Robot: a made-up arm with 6 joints. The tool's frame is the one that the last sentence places. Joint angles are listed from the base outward.
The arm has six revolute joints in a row. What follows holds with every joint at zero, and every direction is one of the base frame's.
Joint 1 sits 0.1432 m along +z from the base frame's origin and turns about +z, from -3.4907 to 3.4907 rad.
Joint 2 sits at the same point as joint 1 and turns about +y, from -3.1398 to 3.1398 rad.
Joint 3 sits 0.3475 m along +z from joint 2 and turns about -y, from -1.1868 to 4.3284 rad.
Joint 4 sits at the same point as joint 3 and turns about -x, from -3.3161 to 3.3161 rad.
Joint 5 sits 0.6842 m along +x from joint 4 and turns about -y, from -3.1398 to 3.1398 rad.
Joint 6 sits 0.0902 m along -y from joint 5 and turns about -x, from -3.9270 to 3.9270 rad.
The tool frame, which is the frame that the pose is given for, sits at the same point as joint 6; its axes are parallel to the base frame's.
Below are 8 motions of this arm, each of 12 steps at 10 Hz.
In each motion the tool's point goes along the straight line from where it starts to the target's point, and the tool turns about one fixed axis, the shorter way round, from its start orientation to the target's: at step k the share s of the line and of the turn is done. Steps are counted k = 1, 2, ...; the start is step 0. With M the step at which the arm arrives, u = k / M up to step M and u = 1 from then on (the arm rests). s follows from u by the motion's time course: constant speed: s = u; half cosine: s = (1 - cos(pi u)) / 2; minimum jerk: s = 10 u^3 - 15 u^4 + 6 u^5.
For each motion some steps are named. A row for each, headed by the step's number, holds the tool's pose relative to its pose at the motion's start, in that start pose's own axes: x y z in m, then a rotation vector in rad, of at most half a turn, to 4 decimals.
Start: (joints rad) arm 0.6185 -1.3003 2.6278 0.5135 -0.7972 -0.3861
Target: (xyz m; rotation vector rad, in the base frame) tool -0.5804 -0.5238 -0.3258 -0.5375 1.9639 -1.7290
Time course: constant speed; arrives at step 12
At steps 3, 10, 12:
3: -0.0007 -0.0033 0.0117 0.3621 0.0616 0.0788
10: -0.0024 -0.0109 0.0391 1.2071 0.2053 0.2628
12: -0.0029 -0.0131 0.0469 1.4486 0.2464 0.3153

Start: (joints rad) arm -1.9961 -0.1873 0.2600 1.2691 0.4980 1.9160
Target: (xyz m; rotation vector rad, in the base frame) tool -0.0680 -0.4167 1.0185 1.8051 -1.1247 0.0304
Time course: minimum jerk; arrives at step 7
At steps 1, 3, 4, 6, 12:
1: 0.0015 -0.0028 -0.0045 -0.0076 0.0059 -0.0101
3: 0.0241 -0.0439 -0.0712 -0.1204 0.0936 -0.1591
4: 0.0413 -0.0754 -0.1223 -0.2069 0.1608 -0.2734
6: 0.0639 -0.1165 -0.1889 -0.3197 0.2484 -0.4225
12: 0.0654 -0.1193 -0.1934 -0.3273 0.2543 -0.4326

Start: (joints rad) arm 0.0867 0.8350 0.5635 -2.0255 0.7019 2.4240
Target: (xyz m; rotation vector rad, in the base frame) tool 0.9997 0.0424 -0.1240 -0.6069 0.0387 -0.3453
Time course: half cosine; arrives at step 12
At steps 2, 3, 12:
2: 0.0155 0.0065 -0.0073 0.0008 -0.0418 -0.0066
3: 0.0340 0.0141 -0.0160 0.0018 -0.0915 -0.0144
12: 0.2319 0.0966 -0.1094 0.0120 -0.6246 -0.0981

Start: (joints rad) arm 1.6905 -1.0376 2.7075 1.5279 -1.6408 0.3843
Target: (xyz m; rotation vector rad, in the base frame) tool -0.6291 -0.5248 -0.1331 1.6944 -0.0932 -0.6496
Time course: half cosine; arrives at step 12
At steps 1, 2, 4, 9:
1: -0.0115 -0.0004 -0.0067 -0.0005 -0.0113 -0.0057
2: -0.0453 -0.0016 -0.0263 -0.0019 -0.0443 -0.0226
4: -0.1690 -0.0061 -0.0981 -0.0072 -0.1655 -0.0843
9: -0.5769 -0.0209 -0.3349 -0.0246 -0.5651 -0.2877

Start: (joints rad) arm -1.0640 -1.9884 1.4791 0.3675 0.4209 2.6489
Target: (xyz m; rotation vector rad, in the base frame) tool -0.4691 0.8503 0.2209 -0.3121 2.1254 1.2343
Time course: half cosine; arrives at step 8
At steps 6, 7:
6: -0.2405 -0.0616 0.3223 0.9986 0.6376 0.3975
7: -0.2710 -0.0694 0.3633 1.1254 0.7186 0.4479

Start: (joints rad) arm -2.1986 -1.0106 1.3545 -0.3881 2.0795 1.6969
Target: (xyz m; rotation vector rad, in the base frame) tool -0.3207 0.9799 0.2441 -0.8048 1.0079 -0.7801
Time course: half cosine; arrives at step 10
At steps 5, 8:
5: 0.3771 -0.0513 -0.2978 -0.1136 -0.3679 -0.6890
8: 0.6821 -0.0927 -0.5387 -0.2054 -0.6655 -1.2464

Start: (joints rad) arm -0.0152 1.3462 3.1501 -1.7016 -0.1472 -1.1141
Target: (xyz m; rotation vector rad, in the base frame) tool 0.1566 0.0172 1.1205 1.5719 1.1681 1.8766
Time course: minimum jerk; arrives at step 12
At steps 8, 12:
8: 0.1843 0.0335 -0.0342 0.5871 0.0720 -0.5913
12: 0.2333 0.0424 -0.0433 0.7431 0.0911 -0.7484

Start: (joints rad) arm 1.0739 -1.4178 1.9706 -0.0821 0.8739 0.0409
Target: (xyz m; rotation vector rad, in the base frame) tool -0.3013 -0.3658 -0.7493 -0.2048 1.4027 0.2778
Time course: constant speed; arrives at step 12
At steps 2, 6, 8, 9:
2: 0.0762 0.0366 0.1382 0.1275 -0.0940 0.0325
6: 0.2286 0.1097 0.4147 0.3826 -0.2821 0.0975
8: 0.3048 0.1463 0.5529 0.5101 -0.3761 0.1300
9: 0.3429 0.1646 0.6220 0.5738 -0.4231 0.1463

